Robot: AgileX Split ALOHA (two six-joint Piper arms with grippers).
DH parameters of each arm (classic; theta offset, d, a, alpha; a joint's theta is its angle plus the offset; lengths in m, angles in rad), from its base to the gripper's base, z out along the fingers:
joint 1: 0 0.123 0 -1.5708
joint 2: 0.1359 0 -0.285 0
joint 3: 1.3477 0 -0.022 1.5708
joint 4: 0 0.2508 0 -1.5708
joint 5: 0 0 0.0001 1.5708
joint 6: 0 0.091 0 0
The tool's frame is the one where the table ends.
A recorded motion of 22 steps. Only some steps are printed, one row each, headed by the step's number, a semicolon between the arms.
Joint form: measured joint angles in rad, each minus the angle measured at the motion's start. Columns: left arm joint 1, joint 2, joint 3, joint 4, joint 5, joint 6; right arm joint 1, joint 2, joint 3, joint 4, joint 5, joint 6.
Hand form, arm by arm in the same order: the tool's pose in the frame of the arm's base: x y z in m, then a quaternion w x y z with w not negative. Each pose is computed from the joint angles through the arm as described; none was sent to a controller.
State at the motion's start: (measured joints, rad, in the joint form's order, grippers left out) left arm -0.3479 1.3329 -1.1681 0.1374 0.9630 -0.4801; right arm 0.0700 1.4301 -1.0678 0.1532 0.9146 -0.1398
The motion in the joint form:
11: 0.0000 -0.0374 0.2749 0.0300 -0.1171 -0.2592; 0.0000 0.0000 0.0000 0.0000 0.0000 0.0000
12: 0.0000 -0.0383 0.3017 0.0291 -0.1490 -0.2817; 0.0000 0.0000 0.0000 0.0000 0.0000 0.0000
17: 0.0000 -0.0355 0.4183 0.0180 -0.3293 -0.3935; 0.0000 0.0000 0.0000 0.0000 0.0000 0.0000
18: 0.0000 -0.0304 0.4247 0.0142 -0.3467 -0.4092; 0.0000 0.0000 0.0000 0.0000 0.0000 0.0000
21: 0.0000 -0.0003 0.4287 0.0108 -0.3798 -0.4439; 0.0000 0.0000 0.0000 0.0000 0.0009 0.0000
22: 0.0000 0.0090 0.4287 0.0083 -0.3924 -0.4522; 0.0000 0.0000 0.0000 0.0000 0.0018 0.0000
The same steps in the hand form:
11: 0.2315 -0.0719 0.2658 0.21105 -0.14897 0.96511 -0.04278; 0.2785 0.0306 0.2773 0.19111 -0.06834 0.97724 0.06174
12: 0.2301 -0.0718 0.2596 0.21220 -0.15790 0.96319 -0.04807; 0.2785 0.0306 0.2773 0.19111 -0.06834 0.97724 0.06174
17: 0.2260 -0.0731 0.2333 0.22691 -0.20351 0.94850 -0.08630; 0.2785 0.0306 0.2773 0.19111 -0.06834 0.97724 0.06174
18: 0.2266 -0.0737 0.2310 0.22733 -0.21117 0.94623 -0.09152; 0.2785 0.0306 0.2773 0.19111 -0.06834 0.97724 0.06174
21: 0.2312 -0.0760 0.2240 0.22360 -0.22691 0.94287 -0.09755; 0.2784 0.0306 0.2773 0.19067 -0.06838 0.97732 0.06177
22: 0.2329 -0.0769 0.2222 0.22362 -0.23099 0.94155 -0.10061; 0.2784 0.0306 0.2773 0.19023 -0.06842 0.97740 0.06180

